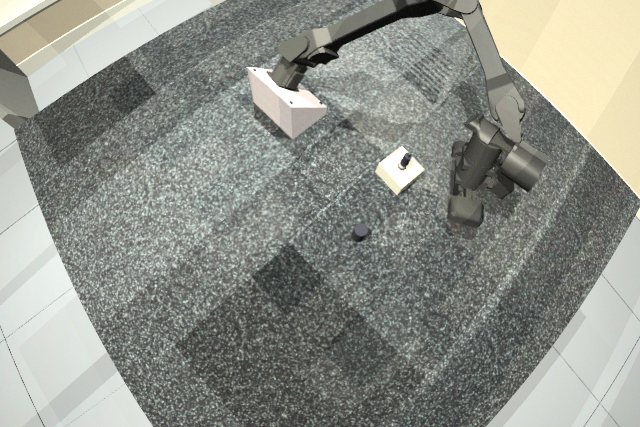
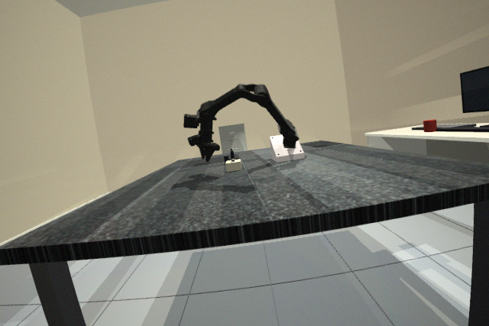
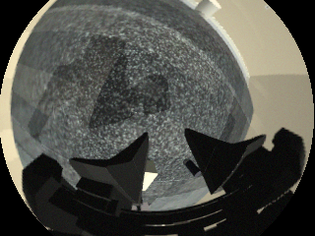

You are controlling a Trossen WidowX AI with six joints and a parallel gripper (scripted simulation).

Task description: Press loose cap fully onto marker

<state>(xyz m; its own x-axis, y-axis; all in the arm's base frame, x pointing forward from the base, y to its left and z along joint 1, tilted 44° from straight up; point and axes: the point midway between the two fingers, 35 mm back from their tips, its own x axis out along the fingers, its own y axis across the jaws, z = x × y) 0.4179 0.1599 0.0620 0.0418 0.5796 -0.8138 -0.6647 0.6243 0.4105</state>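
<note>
The dark cap lies 60 mm behind my gripper tip, 190 mm to the right of it and 40 mm below it. Also, from my gripper tip: holder block: 130 mm behind, 30 mm to the right, 50 mm below.
</note>
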